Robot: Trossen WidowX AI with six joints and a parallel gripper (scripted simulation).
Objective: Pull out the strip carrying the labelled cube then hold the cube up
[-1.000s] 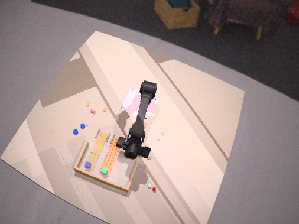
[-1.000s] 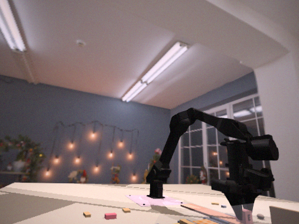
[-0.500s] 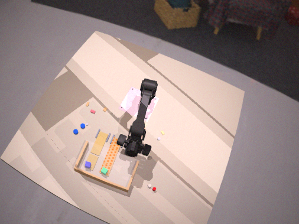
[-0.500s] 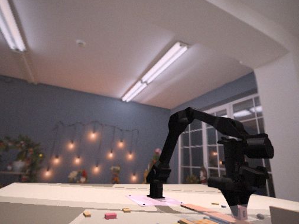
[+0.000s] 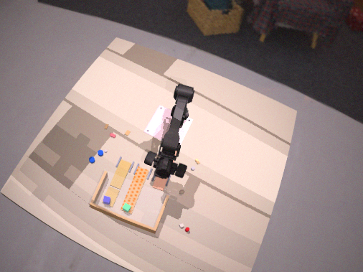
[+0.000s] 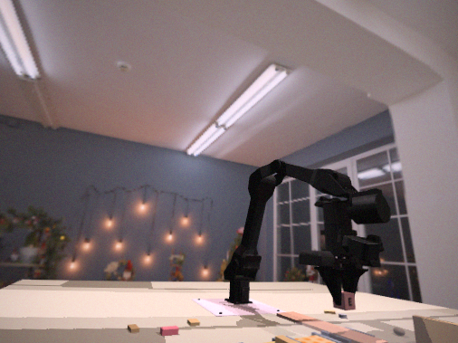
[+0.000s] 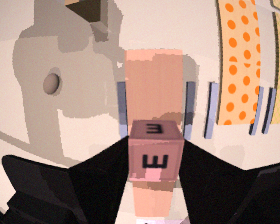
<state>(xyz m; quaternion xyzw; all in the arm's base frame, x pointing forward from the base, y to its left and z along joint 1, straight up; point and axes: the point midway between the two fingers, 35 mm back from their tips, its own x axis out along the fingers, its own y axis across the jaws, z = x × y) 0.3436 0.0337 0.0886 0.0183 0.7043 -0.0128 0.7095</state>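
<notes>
The salmon strip is 5 cm below my gripper tip and 5 cm behind it. Also, from my gripper tip: pink labelled cube (1 cm above); grey pebble (11 cm to the left, 5 cm below, 4 cm ahead); white bit (21 cm ahead, 16 cm to the left, 5 cm below).
</notes>
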